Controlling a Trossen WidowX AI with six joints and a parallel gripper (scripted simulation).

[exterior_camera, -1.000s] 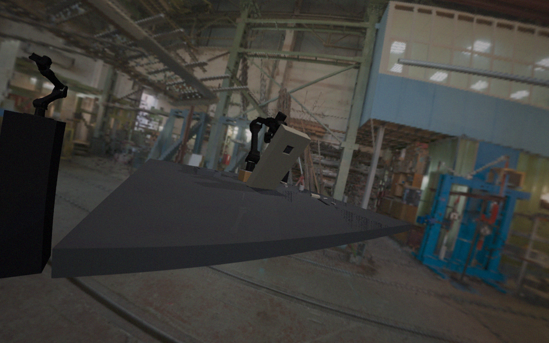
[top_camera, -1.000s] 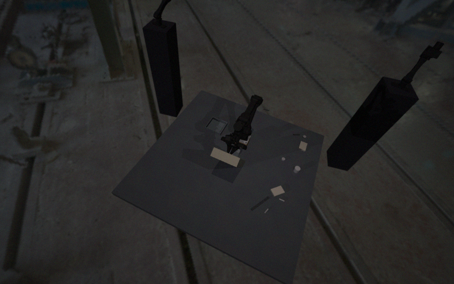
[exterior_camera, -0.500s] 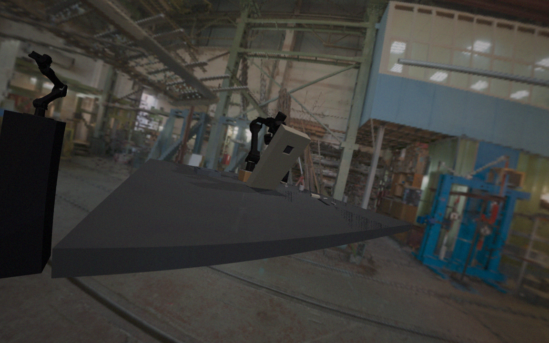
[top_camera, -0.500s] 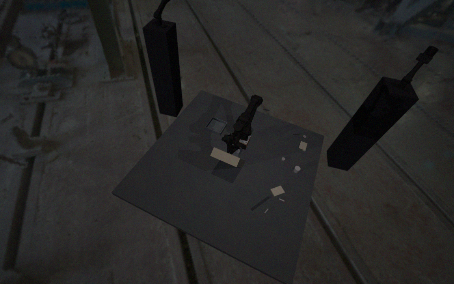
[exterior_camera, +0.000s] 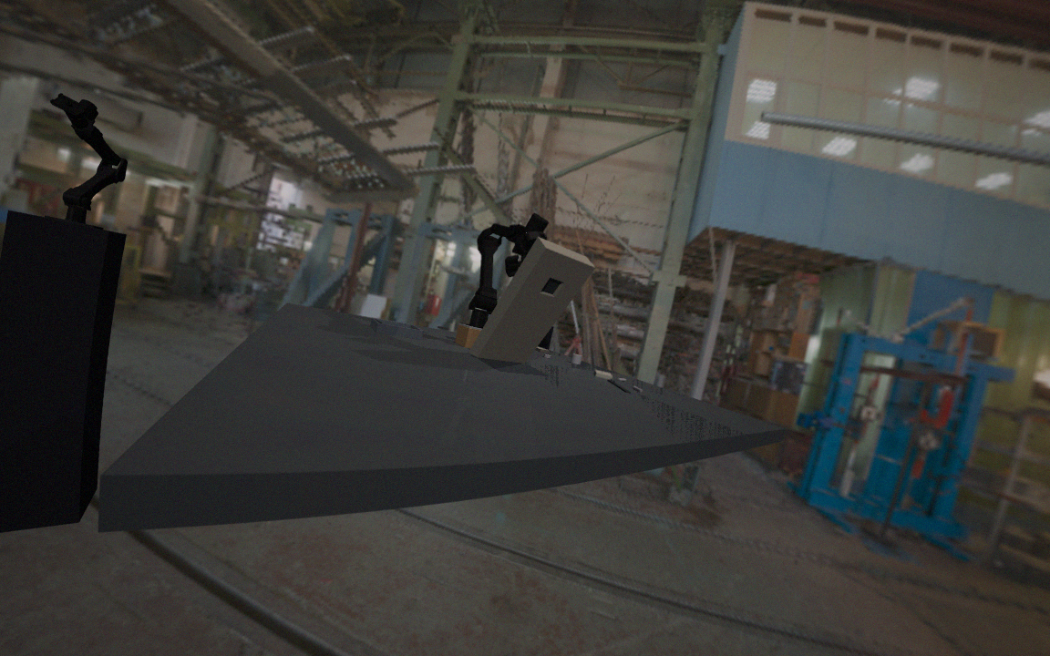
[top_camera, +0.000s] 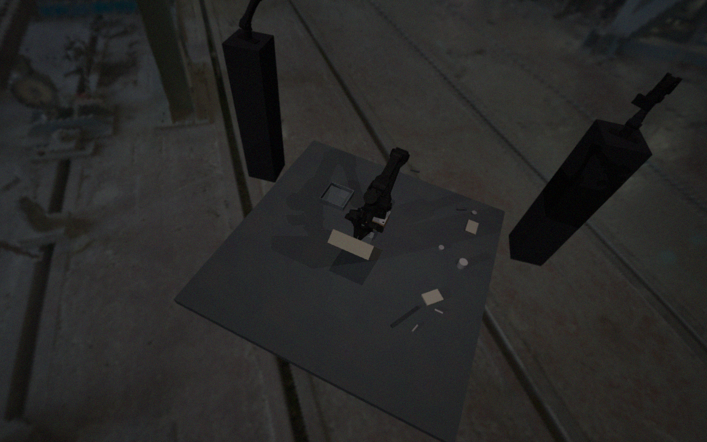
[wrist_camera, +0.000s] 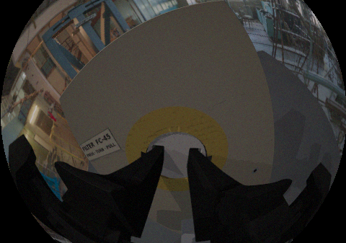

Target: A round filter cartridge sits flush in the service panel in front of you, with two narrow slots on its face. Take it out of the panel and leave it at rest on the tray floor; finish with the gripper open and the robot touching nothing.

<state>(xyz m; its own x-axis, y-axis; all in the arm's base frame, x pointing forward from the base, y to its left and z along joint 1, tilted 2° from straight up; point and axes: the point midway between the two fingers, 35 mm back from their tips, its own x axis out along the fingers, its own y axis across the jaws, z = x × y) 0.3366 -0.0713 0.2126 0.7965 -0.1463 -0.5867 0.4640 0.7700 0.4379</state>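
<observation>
Right now the round filter cartridge is 10 mm ahead of my gripper tip and 10 mm below it. Also, from my gripper tip: grey square tray: 470 mm behind, 200 mm to the right, 270 mm below.
</observation>
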